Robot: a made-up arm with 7 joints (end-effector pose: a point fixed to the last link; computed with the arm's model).
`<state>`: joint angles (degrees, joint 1 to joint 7).
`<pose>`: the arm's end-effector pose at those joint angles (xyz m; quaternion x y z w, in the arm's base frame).
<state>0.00 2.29 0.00 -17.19 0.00 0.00 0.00</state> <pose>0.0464 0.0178 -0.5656 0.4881 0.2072 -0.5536 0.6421</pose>
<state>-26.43 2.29 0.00 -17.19 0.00 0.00 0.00</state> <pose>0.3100 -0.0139 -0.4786 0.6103 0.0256 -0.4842 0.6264</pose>
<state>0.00 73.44 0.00 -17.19 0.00 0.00 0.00</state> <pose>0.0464 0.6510 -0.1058 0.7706 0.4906 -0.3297 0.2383</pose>
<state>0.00 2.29 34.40 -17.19 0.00 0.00 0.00</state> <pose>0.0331 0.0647 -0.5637 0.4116 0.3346 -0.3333 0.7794</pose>
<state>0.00 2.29 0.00 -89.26 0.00 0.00 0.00</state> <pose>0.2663 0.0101 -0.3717 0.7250 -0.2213 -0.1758 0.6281</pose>
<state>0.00 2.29 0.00 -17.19 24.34 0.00 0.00</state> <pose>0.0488 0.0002 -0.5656 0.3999 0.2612 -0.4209 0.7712</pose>
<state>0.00 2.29 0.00 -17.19 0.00 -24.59 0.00</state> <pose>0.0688 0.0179 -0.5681 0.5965 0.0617 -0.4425 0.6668</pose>
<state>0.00 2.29 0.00 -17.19 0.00 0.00 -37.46</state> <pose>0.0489 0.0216 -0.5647 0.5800 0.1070 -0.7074 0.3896</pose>
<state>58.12 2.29 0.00 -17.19 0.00 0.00 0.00</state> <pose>-0.5003 -0.0612 -0.3484 0.1396 0.5553 -0.6000 0.5587</pose>
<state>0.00 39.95 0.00 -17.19 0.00 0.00 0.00</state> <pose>0.0464 0.4277 -0.4225 0.6693 0.3748 -0.4570 0.4502</pose>
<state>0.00 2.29 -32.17 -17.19 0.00 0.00 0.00</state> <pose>0.0327 -0.0257 -0.5673 0.5203 0.0711 -0.7151 0.4614</pose>
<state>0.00 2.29 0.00 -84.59 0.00 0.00 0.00</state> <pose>0.2611 0.0108 -0.3914 0.7176 -0.1944 -0.2041 0.6368</pose>
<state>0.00 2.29 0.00 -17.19 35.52 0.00 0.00</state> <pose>0.0522 -0.0072 -0.5648 0.3531 0.2821 -0.3532 0.8191</pose>
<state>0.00 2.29 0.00 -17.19 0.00 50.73 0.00</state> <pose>0.0137 0.0165 -0.5341 0.2006 0.4705 -0.6982 0.5010</pose>
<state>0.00 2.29 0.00 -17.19 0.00 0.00 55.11</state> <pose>0.0477 0.0112 -0.5655 0.2632 0.3123 -0.2269 0.8841</pose>
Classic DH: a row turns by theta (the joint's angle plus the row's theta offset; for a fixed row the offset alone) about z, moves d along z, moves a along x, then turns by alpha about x. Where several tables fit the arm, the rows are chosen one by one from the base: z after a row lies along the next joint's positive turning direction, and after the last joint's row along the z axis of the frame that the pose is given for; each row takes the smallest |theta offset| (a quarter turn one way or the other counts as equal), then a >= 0, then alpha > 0; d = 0 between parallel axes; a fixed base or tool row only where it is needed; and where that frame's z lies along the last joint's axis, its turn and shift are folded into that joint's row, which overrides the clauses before.
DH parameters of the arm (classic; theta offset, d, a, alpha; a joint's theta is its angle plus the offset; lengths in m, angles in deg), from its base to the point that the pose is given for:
base (fixed): 0 0.0744 -0.019 -70
joint 1: -90 0.0233 0.0261 -90
joint 2: 70 -0.017 0.02 90
joint 3: 90 -0.424 0.059 -90
joint 4: 0 -0.005 -0.009 90
joint 5: 0 -0.201 -0.011 -90
joint 6: 0 0.001 -0.024 90
joint 7: -8.33 -0.0424 -0.0072 57.9
tool (fixed): -82.34 -0.0011 0 0

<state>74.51 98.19 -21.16 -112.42 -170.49 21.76 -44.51</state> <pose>-0.1023 0.3572 -0.0630 -0.0309 0.3480 -0.2602 0.9001</pose>
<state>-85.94 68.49 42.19 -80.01 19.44 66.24 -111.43</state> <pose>0.2159 0.4174 0.3969 -0.9662 -0.2569 0.0018 0.0211</pose>
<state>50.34 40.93 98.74 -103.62 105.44 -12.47 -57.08</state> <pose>-0.2092 0.4378 0.1075 0.8816 0.0814 0.4072 0.2243</pose>
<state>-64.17 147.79 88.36 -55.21 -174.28 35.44 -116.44</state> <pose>-0.5054 0.1838 0.3882 -0.4263 0.5932 -0.5227 0.4395</pose>
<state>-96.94 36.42 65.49 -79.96 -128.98 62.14 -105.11</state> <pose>0.2877 0.3143 0.2931 0.3547 0.7712 -0.4950 0.1854</pose>
